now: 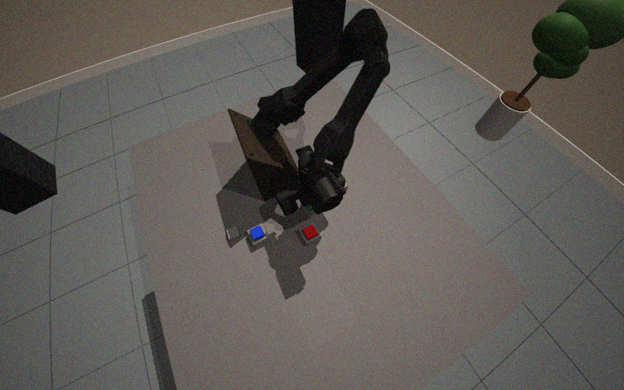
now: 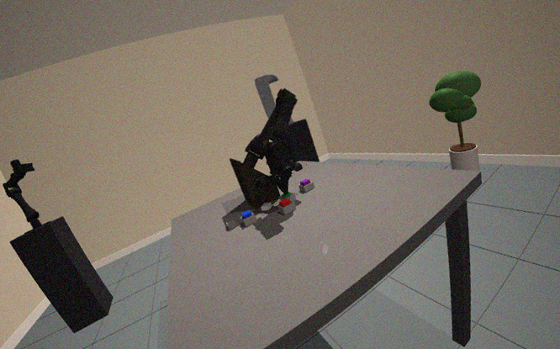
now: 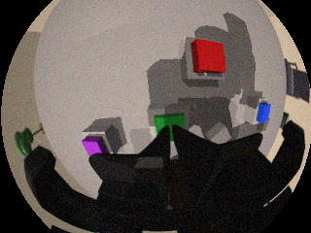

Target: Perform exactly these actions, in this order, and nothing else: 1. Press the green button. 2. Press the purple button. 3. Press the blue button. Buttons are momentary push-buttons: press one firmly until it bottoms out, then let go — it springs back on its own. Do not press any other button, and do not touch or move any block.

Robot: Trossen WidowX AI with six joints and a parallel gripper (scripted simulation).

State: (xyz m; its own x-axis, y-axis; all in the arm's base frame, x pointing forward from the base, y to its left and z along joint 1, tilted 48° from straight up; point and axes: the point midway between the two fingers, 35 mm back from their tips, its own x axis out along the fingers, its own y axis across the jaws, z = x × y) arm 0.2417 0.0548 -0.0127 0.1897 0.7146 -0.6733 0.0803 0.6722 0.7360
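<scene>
My gripper tip is 10 mm above the green button. The rest, counted from my gripper tip: purple button 20 mm behind, 110 mm to the left; then red button 70 mm ahead, 50 mm to the right; then white block 40 mm behind, 80 mm to the right, 20 mm below.
</scene>
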